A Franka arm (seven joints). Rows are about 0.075 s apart.
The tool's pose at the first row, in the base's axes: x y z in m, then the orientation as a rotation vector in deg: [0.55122, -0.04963, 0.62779, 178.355, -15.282, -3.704]
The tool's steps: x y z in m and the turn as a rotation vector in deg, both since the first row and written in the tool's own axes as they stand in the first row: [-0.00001, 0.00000, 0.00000, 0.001, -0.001, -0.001]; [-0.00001, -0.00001, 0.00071, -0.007, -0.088, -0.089]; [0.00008, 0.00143, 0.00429, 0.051, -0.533, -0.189]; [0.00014, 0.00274, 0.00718, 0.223, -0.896, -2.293]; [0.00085, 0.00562, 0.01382, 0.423, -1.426, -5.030]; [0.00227, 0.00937, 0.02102, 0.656, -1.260, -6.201]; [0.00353, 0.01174, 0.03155, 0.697, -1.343, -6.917]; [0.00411, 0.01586, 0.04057, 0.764, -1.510, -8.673]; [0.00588, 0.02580, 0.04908, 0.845, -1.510, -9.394]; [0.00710, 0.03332, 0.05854, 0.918, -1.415, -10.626]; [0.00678, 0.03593, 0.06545, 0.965, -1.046, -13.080]
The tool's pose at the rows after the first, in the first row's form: [0.55121, -0.04963, 0.62779, 178.356, -15.281, -3.705]; [0.55118, -0.04963, 0.62708, 178.366, -15.145, -3.843]; [0.55087, -0.05111, 0.62353, 178.460, -15.005, -4.532]; [0.55059, -0.05245, 0.62067, 178.935, -11.751, -5.107]; [0.55051, -0.05549, 0.61406, 179.440, -7.499, -5.949]; [0.55097, -0.05952, 0.60689, 179.758, -5.677, -5.679]; [0.55136, -0.06221, 0.59637, -179.848, 4.558, 5.813]; [0.55085, -0.06649, 0.58742, -179.770, 1.804, 6.080]; [0.55054, -0.07669, 0.57904, -179.682, 0.674, 6.073]; [0.55006, -0.08443, 0.56970, -179.594, -1.256, 5.924]; [0.54901, -0.08704, 0.56286, -179.476, -5.104, 5.363]
